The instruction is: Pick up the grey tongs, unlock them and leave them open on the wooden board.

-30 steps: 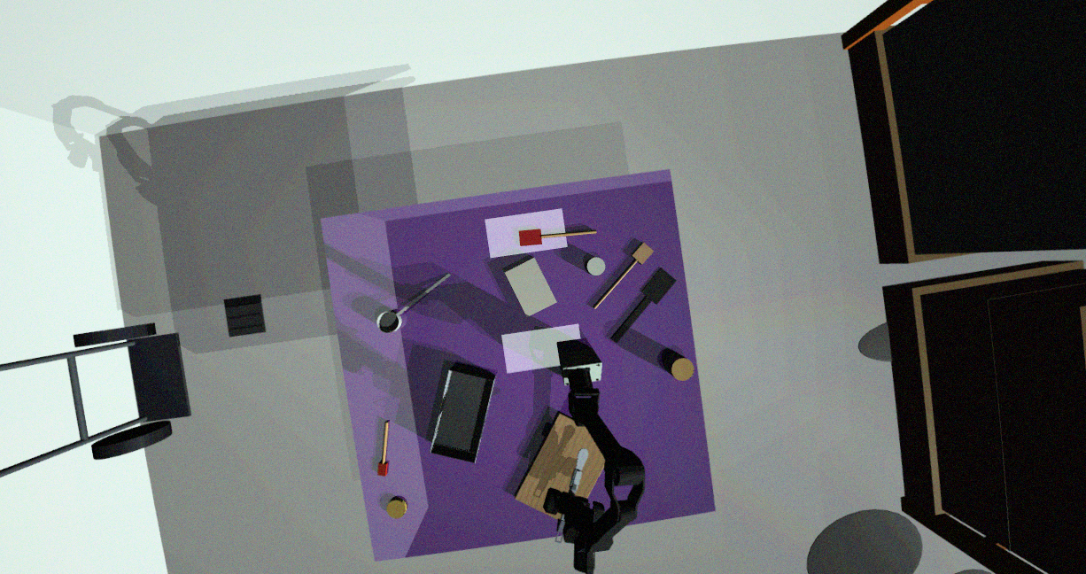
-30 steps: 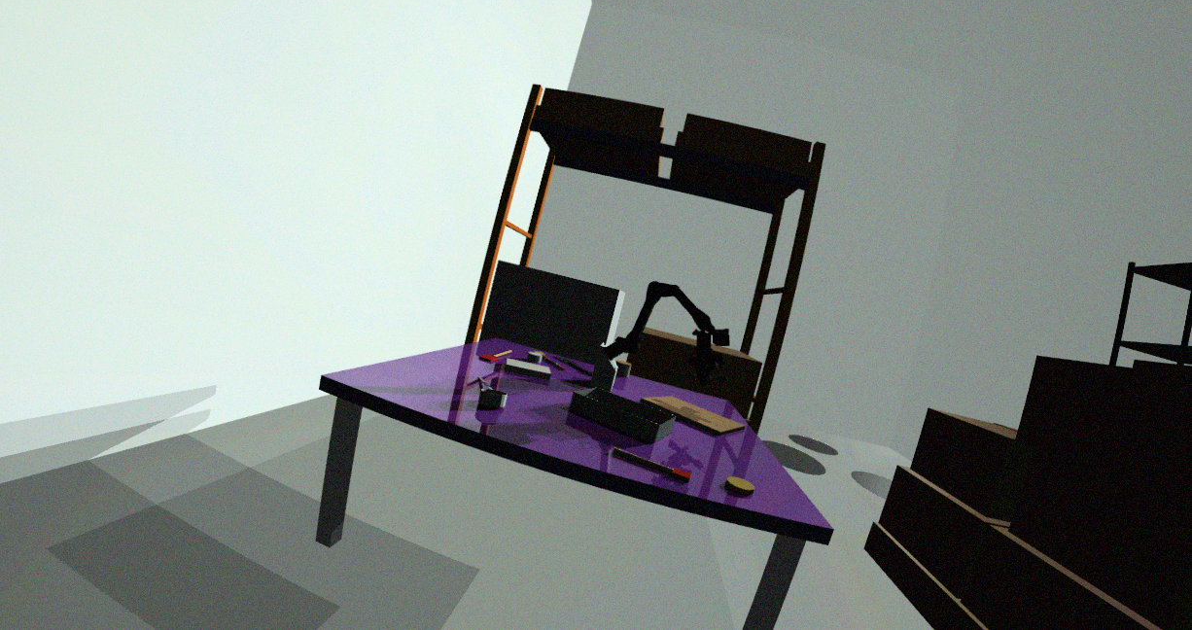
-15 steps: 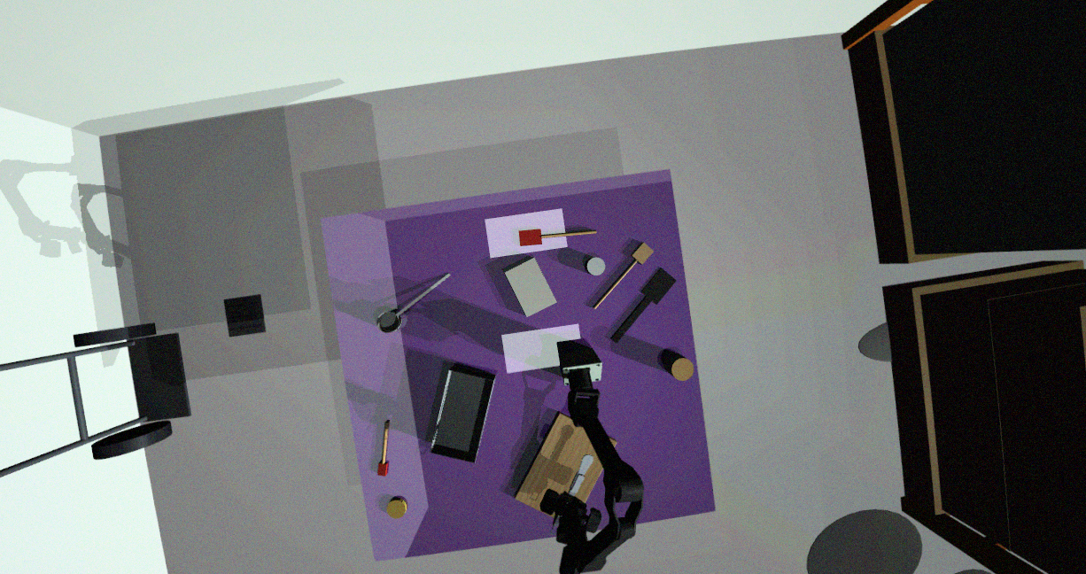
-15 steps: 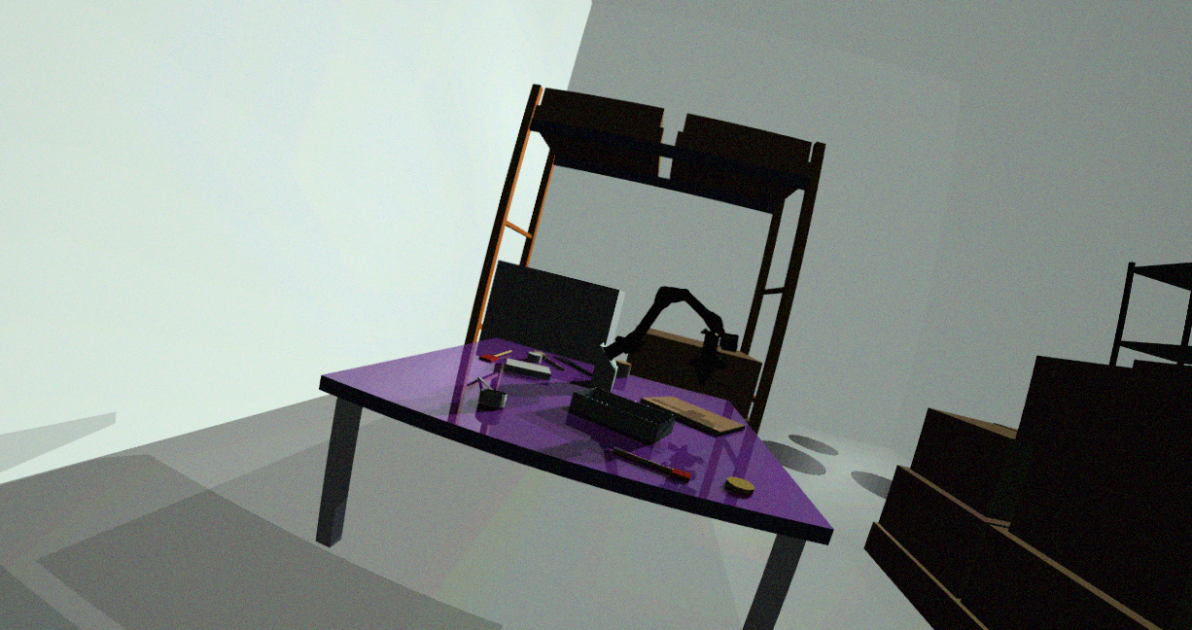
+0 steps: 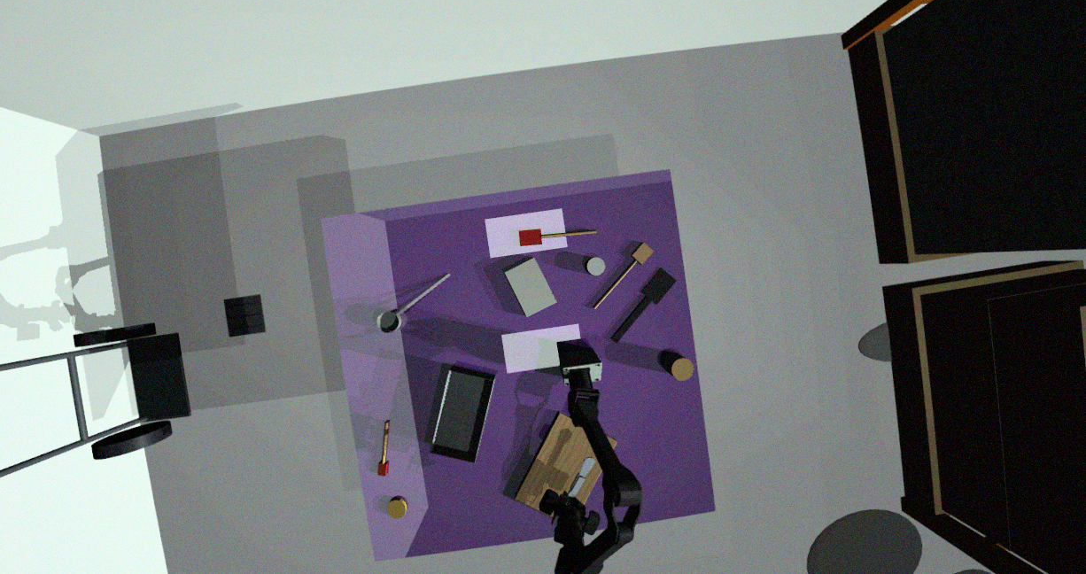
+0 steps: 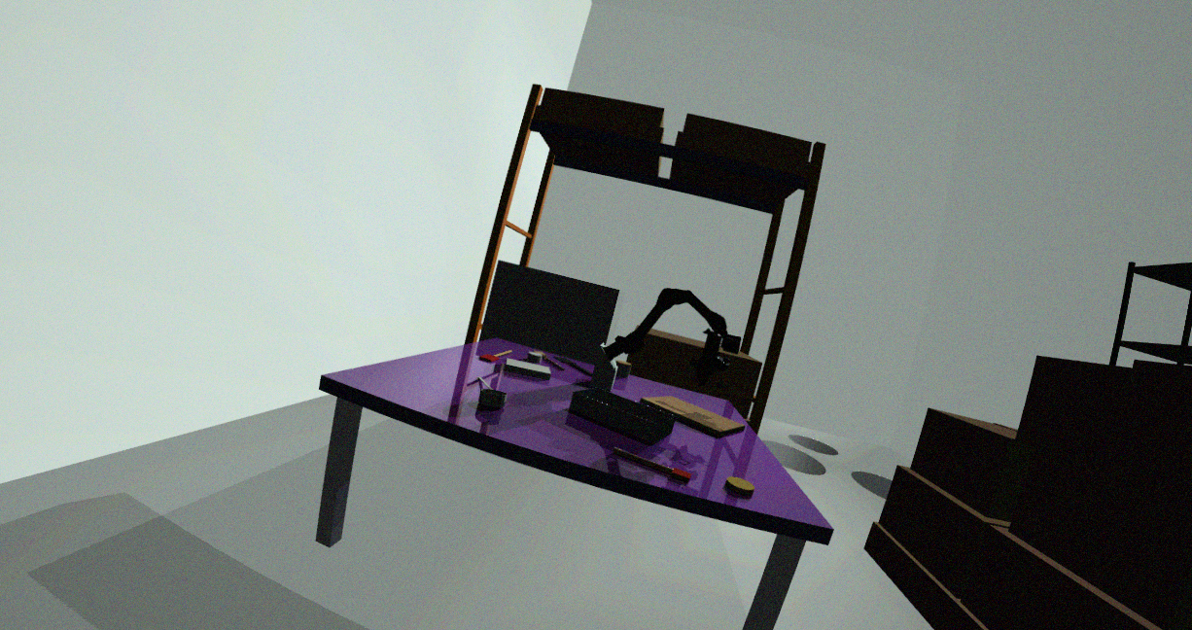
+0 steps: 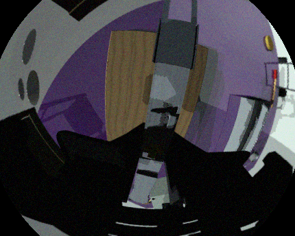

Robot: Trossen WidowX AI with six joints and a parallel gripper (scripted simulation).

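Now: gripper tip 12 cm above the wooden board. Also, from my gripper tip: yellow lock piece (3 cm above); then tan-topped cylinder (44 cm behind, 36 cm to the right, 9 cm below); then dark roasting tin (35 cm ahead, 25 cm to the right, 10 cm below).
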